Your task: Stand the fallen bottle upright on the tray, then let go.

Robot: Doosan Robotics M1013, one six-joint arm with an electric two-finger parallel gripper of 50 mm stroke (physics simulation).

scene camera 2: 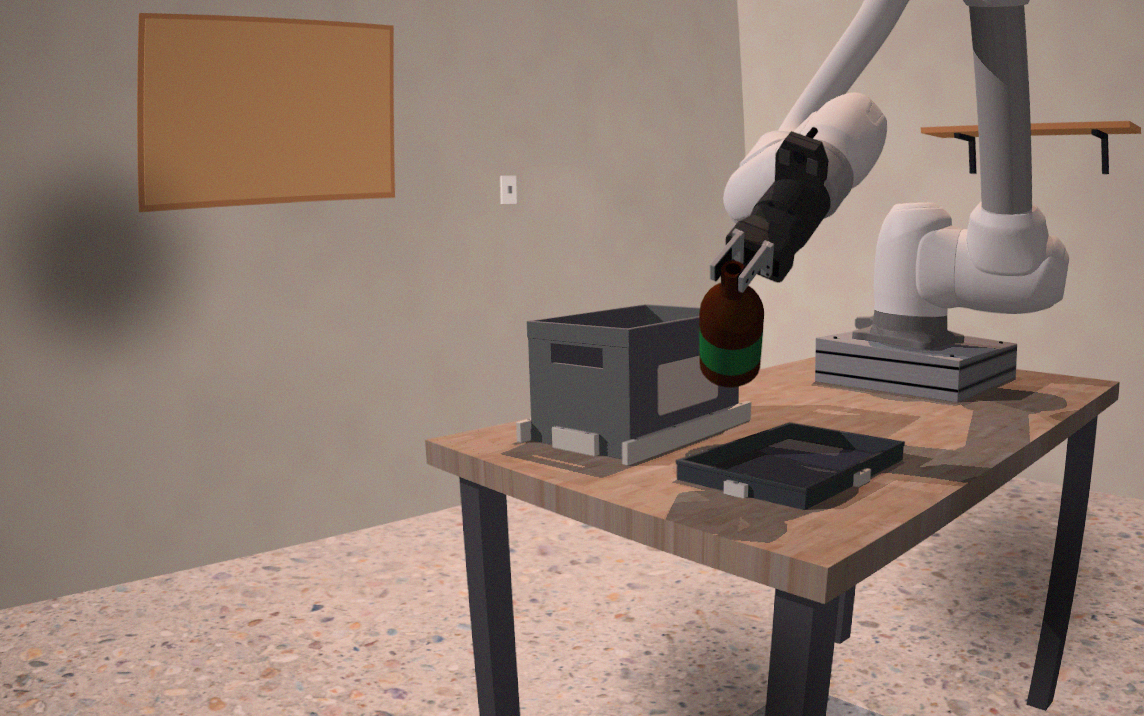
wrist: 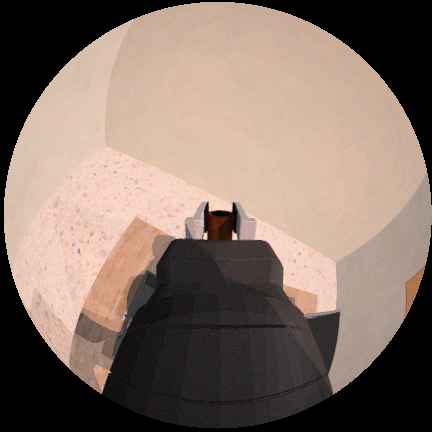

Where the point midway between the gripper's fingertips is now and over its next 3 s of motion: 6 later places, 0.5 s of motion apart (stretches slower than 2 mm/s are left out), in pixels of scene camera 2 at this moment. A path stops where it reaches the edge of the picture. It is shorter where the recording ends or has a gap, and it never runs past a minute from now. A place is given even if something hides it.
My gripper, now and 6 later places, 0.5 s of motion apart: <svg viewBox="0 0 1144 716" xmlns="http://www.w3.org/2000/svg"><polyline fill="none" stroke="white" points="726,279 731,282 752,307 750,301 751,304 751,308 751,298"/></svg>
